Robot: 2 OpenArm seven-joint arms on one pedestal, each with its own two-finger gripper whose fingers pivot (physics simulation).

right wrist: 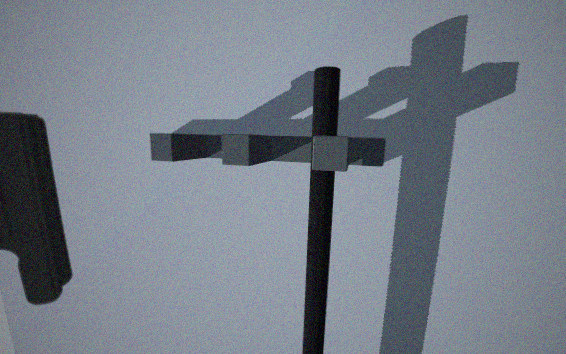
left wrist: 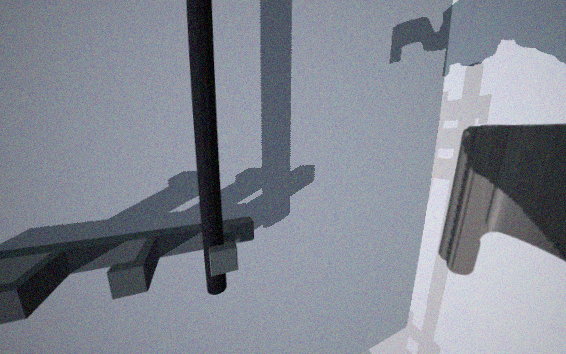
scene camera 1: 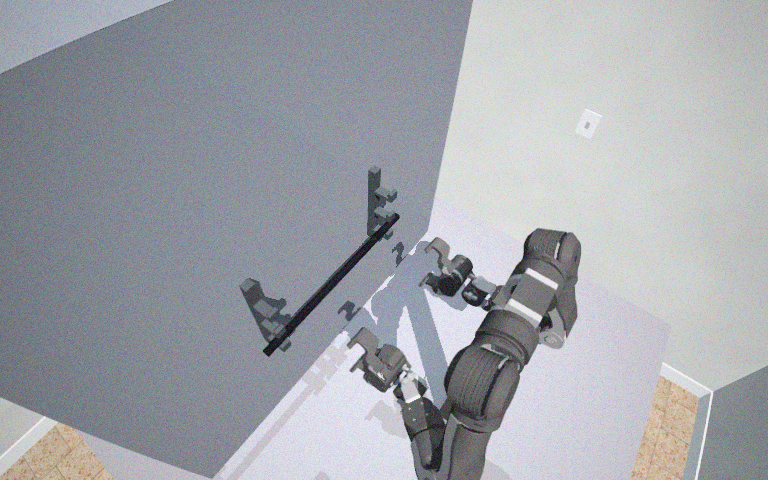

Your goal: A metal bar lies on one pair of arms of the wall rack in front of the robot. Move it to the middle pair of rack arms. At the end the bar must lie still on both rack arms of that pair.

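Note:
The black metal bar (scene camera 1: 334, 281) (left wrist: 204, 125) (right wrist: 319, 225) lies on the lowest pair of arms of the grey wall rack (scene camera 1: 373, 186) (left wrist: 244, 228) (right wrist: 371, 151). It rests behind the end block of the lowest arm in each wrist view. The middle arm (left wrist: 127, 282) (right wrist: 236, 150) of each upright holds nothing. My left gripper (scene camera 1: 352, 355) is open and empty, apart from the bar, to the right of its lower end. My right gripper (scene camera 1: 425, 264) is open and empty, to the right of the bar's upper end. One finger of each shows at the edge of its own wrist view.
The second rack upright (scene camera 1: 252, 300) stands at the lower left in scene camera 1. The grey wall (scene camera 1: 198, 169) is behind the rack. Shadows of the bar, rack and arms fall on the wall and on the pale surface below. A pale side wall (scene camera 1: 651, 226) stands at the right.

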